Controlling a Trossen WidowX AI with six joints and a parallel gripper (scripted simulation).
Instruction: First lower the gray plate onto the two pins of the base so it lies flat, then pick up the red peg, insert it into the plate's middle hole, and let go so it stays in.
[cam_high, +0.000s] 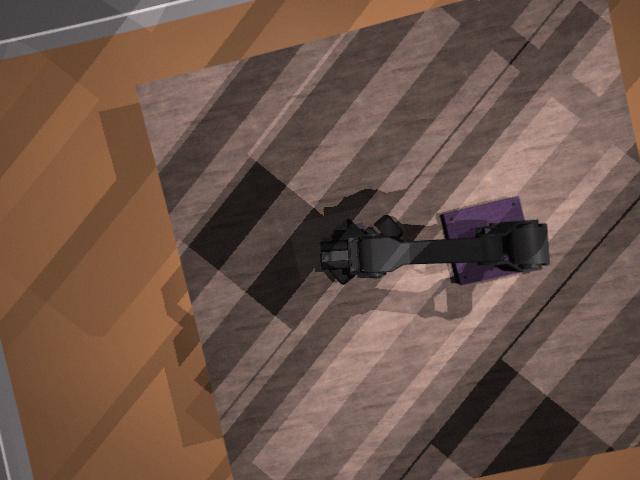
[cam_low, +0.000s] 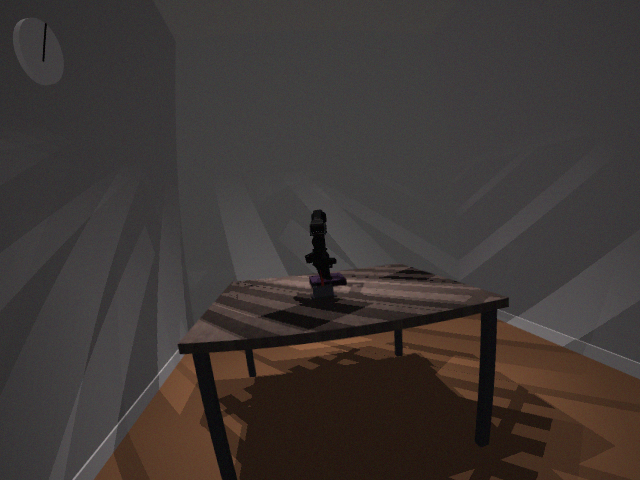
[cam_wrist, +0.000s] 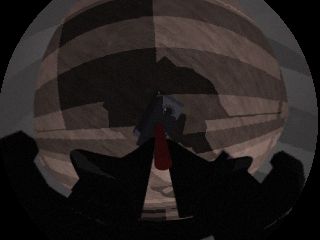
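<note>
Now: the red peg right at my gripper tip. From my gripper tip the other things lie so: base 9 cm below; gray plate 5 cm below.
</note>
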